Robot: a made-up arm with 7 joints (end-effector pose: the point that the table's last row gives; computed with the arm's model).
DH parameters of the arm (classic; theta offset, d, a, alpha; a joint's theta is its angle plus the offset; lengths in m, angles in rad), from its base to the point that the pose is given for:
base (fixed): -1.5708 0.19 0 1.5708
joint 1: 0 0.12 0.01 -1.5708
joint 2: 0 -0.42 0 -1.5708
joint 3: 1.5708 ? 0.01 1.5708
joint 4: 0 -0.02 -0.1 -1.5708
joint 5: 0 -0.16 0.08 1.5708
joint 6: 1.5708 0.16 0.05 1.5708
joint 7: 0 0 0.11 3.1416
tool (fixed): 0 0.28 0 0
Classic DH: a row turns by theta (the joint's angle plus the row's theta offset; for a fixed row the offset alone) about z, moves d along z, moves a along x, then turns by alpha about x.
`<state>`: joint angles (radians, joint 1 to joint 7).
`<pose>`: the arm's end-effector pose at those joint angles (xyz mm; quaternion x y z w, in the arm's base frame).
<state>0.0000 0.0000 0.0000 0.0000 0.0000 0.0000 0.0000</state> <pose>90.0 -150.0 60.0 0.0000 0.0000 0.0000 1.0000</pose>
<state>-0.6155 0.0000 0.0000 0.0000 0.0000 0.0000 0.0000</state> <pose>90.0 -47.4 -2.8 0.3029 0.0000 0.0000 0.9530</pose>
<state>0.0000 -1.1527 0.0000 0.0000 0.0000 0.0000 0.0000</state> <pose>-162.7 -258.8 60.0 0.0000 0.0000 -0.5450 0.8385</pose>
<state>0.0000 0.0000 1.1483 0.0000 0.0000 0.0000 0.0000</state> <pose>90.0 -331.9 -238.8 0.5431 0.0000 0.0000 0.8397</pose>
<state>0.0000 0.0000 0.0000 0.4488 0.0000 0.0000 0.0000</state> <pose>-40.2 -150.0 30.3 0.0000 -0.2225 0.0000 0.9749</pose>
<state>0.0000 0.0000 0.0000 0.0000 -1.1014 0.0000 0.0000</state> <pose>90.0 116.0 93.2 -0.5233 0.0000 0.0000 0.8522</pose>
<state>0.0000 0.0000 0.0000 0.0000 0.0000 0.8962 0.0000</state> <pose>-188.7 -150.0 79.8 0.0000 -0.4333 0.0000 0.9013</pose>
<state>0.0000 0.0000 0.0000 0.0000 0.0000 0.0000 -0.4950</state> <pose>76.8 -97.8 60.0 0.0000 0.0000 0.2450 0.9695</pose>
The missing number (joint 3, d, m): 0.21
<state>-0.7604 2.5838 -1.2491 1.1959 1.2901 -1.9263 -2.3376</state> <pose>-416.3 382.6 -177.1 0.7148 -0.4384 -0.3195 0.4413</pose>
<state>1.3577 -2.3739 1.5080 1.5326 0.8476 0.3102 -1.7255</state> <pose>15.7 -616.2 225.8 0.7374 0.4101 0.1350 0.5194</pose>
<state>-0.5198 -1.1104 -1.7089 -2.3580 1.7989 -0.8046 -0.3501</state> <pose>-174.1 103.3 -269.2 0.2844 -0.0058 -0.9587 0.0065</pose>
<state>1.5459 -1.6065 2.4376 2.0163 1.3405 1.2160 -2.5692</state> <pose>112.1 -110.6 607.0 0.2379 0.5068 0.6675 0.4909</pose>
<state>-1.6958 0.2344 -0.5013 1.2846 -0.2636 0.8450 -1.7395</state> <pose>-203.8 680.0 110.8 -0.4385 -0.6478 -0.0313 0.6222</pose>
